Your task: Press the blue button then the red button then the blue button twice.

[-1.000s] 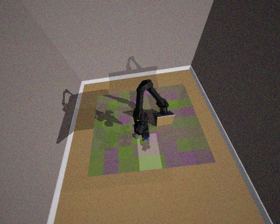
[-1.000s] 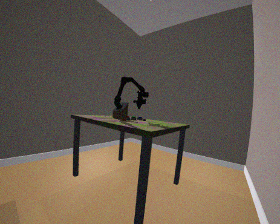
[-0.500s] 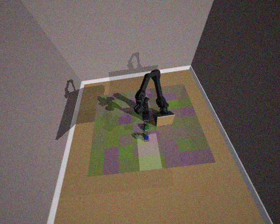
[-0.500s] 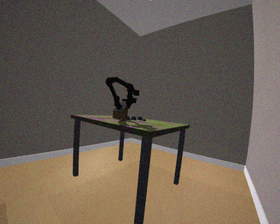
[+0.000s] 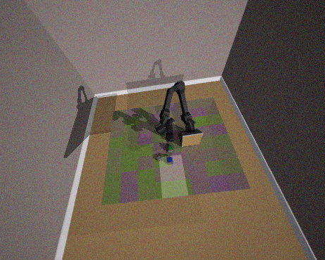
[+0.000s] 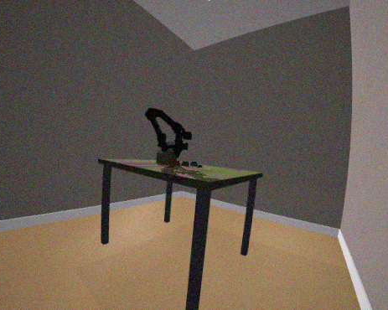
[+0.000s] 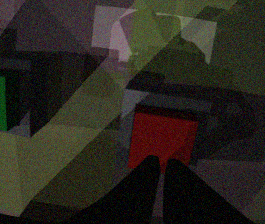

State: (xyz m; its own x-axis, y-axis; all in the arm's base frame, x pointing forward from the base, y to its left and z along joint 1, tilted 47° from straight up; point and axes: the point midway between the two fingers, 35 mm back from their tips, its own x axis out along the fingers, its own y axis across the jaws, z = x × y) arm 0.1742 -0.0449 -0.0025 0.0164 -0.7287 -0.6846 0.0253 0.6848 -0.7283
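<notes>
Now: gripper tip 3 cm above the red button. The rest, counted from my gripper tip: blue button 20 cm to the left, 3 cm below, 3 cm ahead; grey block 17 cm to the left, 12 cm ahead, 5 cm below; green button 10 cm to the left, 3 cm below, 1 cm ahead.
</notes>
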